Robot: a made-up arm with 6 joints. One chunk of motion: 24 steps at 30 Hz.
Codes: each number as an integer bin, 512 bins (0 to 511) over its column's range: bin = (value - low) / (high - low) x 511, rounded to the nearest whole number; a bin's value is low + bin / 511 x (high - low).
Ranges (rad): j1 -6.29..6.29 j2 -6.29..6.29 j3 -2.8..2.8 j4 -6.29..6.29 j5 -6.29..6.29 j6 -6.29..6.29
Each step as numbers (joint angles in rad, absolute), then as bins.
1 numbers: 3.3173 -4.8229 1.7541 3.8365 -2.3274 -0.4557
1 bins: 390 60 416 411 161 237
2 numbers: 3.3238 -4.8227 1.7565 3.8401 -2.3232 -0.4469
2 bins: 391 60 416 411 161 237
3 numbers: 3.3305 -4.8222 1.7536 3.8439 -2.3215 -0.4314
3 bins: 391 60 416 412 161 238
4 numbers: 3.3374 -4.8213 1.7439 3.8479 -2.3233 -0.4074
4 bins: 391 60 415 412 161 239
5 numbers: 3.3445 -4.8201 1.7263 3.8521 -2.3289 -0.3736
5 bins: 391 60 413 412 161 240
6 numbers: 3.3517 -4.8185 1.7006 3.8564 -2.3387 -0.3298
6 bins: 392 60 411 412 161 242
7 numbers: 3.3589 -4.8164 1.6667 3.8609 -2.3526 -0.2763
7 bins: 392 60 408 412 160 244
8 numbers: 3.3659 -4.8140 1.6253 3.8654 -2.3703 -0.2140
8 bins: 392 60 404 413 159 247
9 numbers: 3.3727 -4.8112 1.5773 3.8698 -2.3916 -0.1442
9 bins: 392 60 399 413 158 250
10 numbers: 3.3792 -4.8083 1.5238 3.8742 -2.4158 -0.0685
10 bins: 393 60 395 413 157 253
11 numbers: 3.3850 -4.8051 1.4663 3.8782 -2.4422 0.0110
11 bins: 393 60 389 413 156 256
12 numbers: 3.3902 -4.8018 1.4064 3.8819 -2.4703 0.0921
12 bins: 393 60 384 413 155 259
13 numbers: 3.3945 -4.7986 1.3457 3.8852 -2.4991 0.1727
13 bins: 393 61 378 413 154 263
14 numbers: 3.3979 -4.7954 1.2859 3.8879 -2.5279 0.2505
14 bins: 394 61 373 413 153 266
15 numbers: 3.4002 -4.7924 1.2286 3.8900 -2.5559 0.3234
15 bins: 394 61 368 414 152 269
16 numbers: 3.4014 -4.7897 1.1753 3.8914 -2.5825 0.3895
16 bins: 394 61 363 414 151 271
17 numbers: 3.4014 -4.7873 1.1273 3.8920 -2.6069 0.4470
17 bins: 394 61 358 414 150 274
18 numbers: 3.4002 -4.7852 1.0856 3.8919 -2.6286 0.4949
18 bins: 394 61 355 414 149 276
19 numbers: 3.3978 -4.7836 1.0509 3.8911 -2.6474 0.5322
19 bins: 394 61 351 414 148 277
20 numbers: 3.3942 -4.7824 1.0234 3.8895 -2.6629 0.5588
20 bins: 393 61 349 413 147 278
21 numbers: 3.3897 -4.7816 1.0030 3.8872 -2.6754 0.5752
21 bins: 393 61 347 413 147 279
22 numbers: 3.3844 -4.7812 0.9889 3.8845 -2.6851 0.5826
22 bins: 393 61 346 413 146 279
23 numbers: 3.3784 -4.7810 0.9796 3.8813 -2.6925 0.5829
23 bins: 393 61 345 413 146 279
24 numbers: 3.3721 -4.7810 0.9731 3.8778 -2.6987 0.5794
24 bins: 392 61 344 413 146 279
